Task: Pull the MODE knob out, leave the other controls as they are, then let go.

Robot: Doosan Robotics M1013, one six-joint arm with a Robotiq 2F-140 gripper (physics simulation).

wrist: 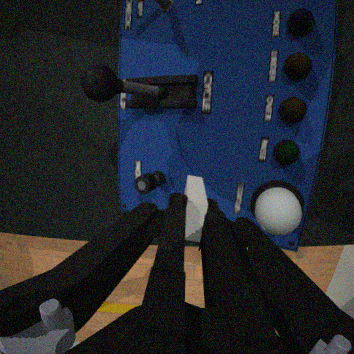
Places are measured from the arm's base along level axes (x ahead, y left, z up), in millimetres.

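Pixels of known places: gripper, fingertip midpoint: (191, 189).
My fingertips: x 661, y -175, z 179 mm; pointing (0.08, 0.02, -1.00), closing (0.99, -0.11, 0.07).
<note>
Behind a point stands the place of what it marks.
The MODE knob (144, 184) {y -186, x 606, z 131 mm} is a small black knob with a grey end cap, at the lower left of the blue control panel (240, 130) {y -113, x 721, z 131 mm} in the wrist view. Its small label, beside it, is blurred. My gripper (191, 189) {y -175, x 661, z 179 mm} is shut with nothing held. Its black fingertips are to the right of the knob and a little lower in the view, apart from it. A pale wedge-shaped piece shows between the fingertips. How far the knob stands out from the panel is hard to tell.
The CYCLE lever (101, 83) {y -71, x 564, z 160 mm} with a black ball sticks out at the left. A toggle switch (164, 4) {y 47, x 620, z 98 mm} is at the top. Dark round lamps, including a green one (286, 152) {y -132, x 761, z 171 mm}, line the right side above a white dome (278, 211) {y -189, x 749, z 197 mm}. A wooden surface (30, 255) lies below.
</note>
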